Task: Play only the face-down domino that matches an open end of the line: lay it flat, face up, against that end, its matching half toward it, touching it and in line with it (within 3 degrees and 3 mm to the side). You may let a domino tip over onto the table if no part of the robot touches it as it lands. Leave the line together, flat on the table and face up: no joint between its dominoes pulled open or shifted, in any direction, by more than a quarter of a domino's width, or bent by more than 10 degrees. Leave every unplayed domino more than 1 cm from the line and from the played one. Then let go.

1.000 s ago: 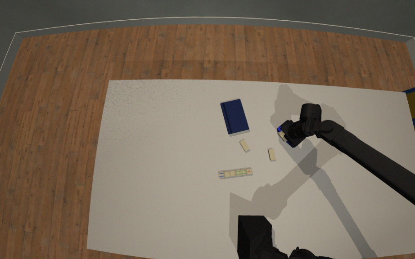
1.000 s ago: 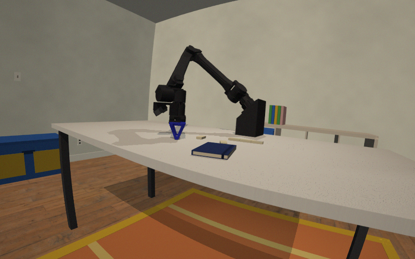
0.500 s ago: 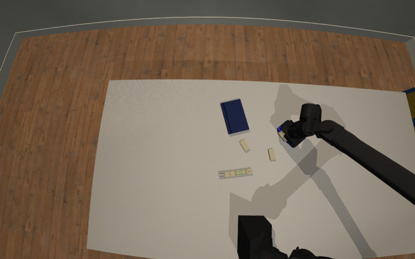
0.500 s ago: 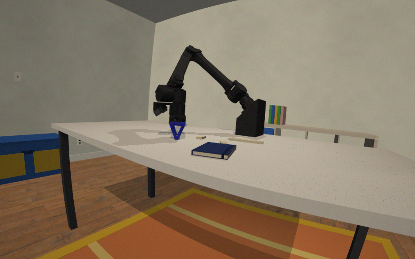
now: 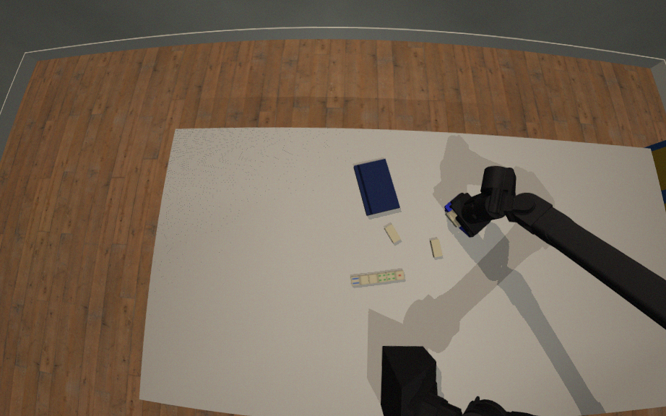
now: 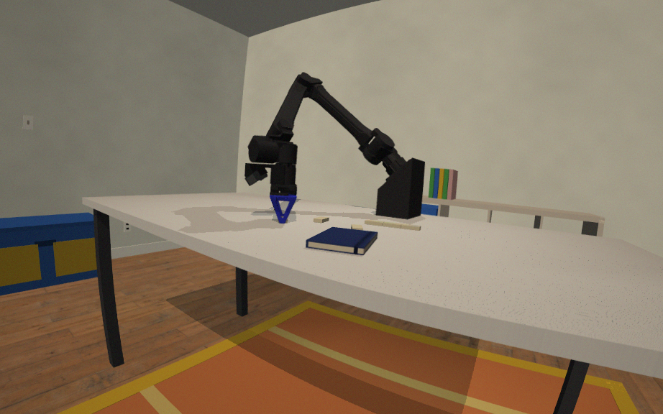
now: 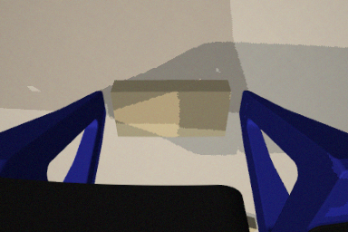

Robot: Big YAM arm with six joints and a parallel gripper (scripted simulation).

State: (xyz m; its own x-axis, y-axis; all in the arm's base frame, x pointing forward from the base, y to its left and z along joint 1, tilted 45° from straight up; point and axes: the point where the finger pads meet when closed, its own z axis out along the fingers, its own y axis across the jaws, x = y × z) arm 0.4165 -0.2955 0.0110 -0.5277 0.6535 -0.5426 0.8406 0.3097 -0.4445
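Now: the domino right at my hand. Round my hand: dark blue book: 23 cm to the left, 12 cm ahead.
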